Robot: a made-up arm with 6 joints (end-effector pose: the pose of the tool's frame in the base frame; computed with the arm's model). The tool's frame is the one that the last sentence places. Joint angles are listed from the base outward.
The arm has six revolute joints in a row. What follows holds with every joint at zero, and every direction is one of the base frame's.
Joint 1 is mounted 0.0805 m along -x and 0.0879 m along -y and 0.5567 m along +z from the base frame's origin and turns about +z.
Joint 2 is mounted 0.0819 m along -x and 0.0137 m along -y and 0.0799 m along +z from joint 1 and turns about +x.
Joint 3 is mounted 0.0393 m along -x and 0.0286 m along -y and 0.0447 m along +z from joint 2 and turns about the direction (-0.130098, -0.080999, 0.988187).
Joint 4 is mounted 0.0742 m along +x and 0.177 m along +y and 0.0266 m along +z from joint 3 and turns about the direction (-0.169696, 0.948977, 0.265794).
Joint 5 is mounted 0.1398 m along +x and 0.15 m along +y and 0.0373 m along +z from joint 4 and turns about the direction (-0.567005, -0.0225, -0.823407).
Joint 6 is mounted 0.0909 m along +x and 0.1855 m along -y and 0.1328 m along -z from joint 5 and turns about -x.
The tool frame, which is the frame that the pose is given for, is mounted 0.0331 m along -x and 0.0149 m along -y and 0.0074 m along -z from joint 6; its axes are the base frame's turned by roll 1.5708, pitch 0 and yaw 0 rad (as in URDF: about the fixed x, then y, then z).
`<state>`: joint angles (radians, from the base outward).
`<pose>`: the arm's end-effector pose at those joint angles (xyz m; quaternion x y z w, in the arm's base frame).
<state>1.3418 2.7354 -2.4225 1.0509 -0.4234 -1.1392</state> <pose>-0.3062 -0.0233 0.7909 0.3765 0.1381 0.9079 0.1222</pose>
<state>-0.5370 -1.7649 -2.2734 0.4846 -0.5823 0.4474</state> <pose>-0.2289 -0.2323 0.9842 0.0230 -0.7306 -0.2520 0.6342</pose>
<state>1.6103 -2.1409 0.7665 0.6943 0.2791 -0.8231</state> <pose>0.0954 -0.1549 0.5533 -0.2360 -0.0529 0.3996 0.8842</pose>
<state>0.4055 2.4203 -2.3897 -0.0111 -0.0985 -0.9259</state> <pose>-0.3854 0.1109 0.5342 -0.1464 -0.0382 0.9677 0.2015</pose>
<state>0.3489 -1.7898 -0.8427 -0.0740 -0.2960 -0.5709</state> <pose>0.1482 -0.0617 0.7841 0.3260 -0.2087 0.3060 0.8698</pose>
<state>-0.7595 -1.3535 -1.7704 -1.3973 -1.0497 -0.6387</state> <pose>0.0321 0.0166 1.1220 -0.1069 -0.2732 0.1602 0.9425</pose>
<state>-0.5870 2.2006 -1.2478 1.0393 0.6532 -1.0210</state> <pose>-0.0323 -0.0465 0.5767 -0.5820 -0.3152 0.3886 0.6410</pose>
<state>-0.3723 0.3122 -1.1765 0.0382 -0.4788 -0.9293</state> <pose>0.0513 -0.3298 0.4536 -0.8471 0.5073 0.1367 0.0800</pose>
